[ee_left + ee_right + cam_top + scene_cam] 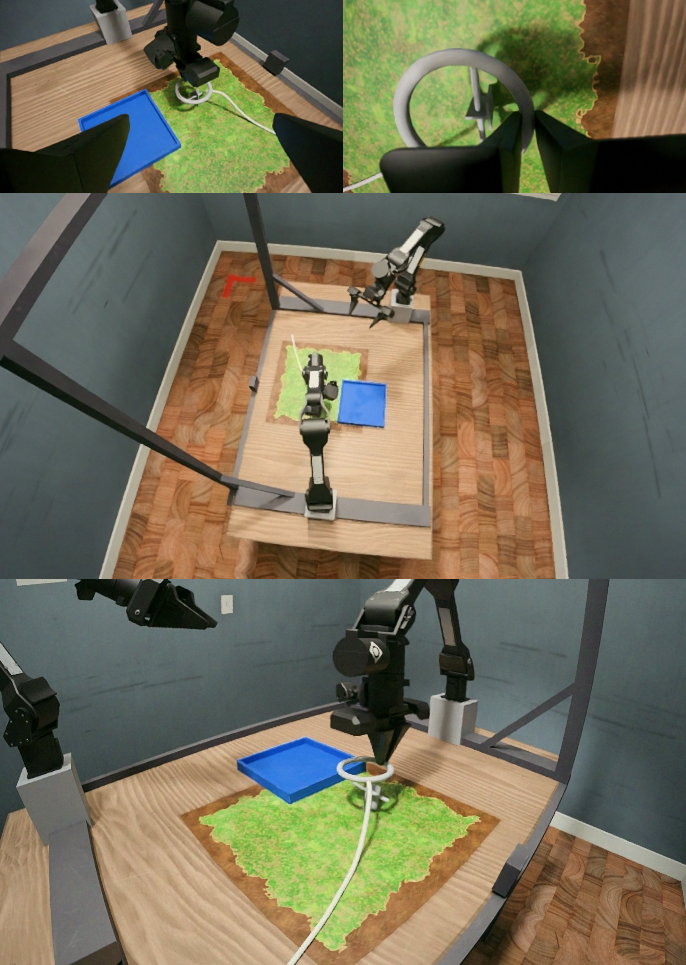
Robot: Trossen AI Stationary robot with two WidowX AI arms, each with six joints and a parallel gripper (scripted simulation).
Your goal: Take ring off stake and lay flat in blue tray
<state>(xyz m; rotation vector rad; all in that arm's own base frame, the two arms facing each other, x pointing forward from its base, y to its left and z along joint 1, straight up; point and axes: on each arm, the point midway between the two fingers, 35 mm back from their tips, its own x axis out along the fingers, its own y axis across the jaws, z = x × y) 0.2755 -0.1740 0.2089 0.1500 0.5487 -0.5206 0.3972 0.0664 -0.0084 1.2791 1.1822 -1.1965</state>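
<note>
Now: right hand 40 mm to the right of the ring, 30 mm above it and 10 mm past it. Round my right hand: grey stake 80 mm below, 30 mm to the left, 20 mm behind; blue tray 170 mm ahead, 90 mm below, 80 mm to the left; green grass mat 110 mm below, 100 mm to the left, 40 mm behind.
</note>
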